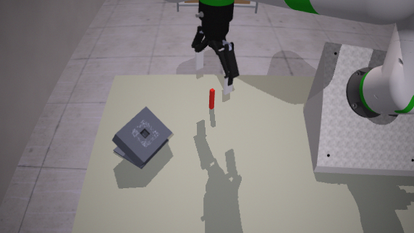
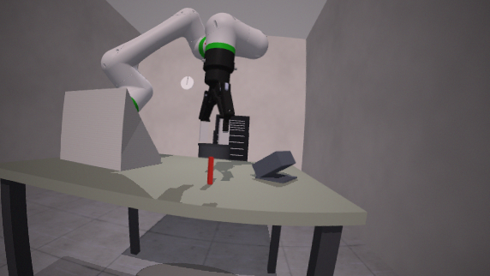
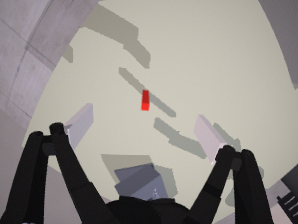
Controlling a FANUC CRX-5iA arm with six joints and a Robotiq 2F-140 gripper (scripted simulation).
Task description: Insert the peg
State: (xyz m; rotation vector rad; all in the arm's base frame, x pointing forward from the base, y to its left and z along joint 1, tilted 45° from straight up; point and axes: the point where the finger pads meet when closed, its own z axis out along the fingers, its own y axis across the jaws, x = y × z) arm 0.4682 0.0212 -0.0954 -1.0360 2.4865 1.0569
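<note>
My gripper is now 90 mm above the red peg. Round my hand: flat grey base: 200 mm to the left, 190 mm ahead, 130 mm below.
</note>
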